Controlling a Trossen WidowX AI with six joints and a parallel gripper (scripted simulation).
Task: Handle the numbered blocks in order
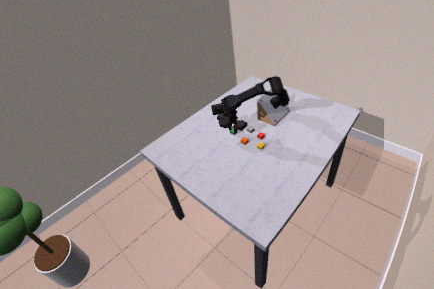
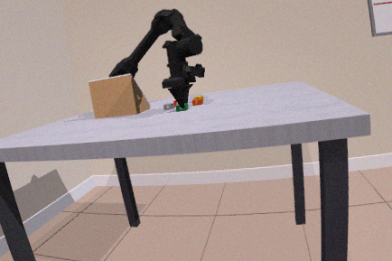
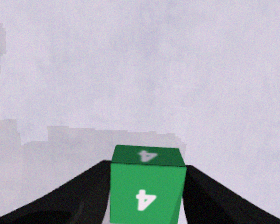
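Right now my gripper tip is 15 cm to the right of the red block and 7 cm past it. Also, from my gripper tip: green block 1 cm behind; then orange block 11 cm to the left, 2 cm ahead; then grey block 8 cm behind, 7 cm to the left.
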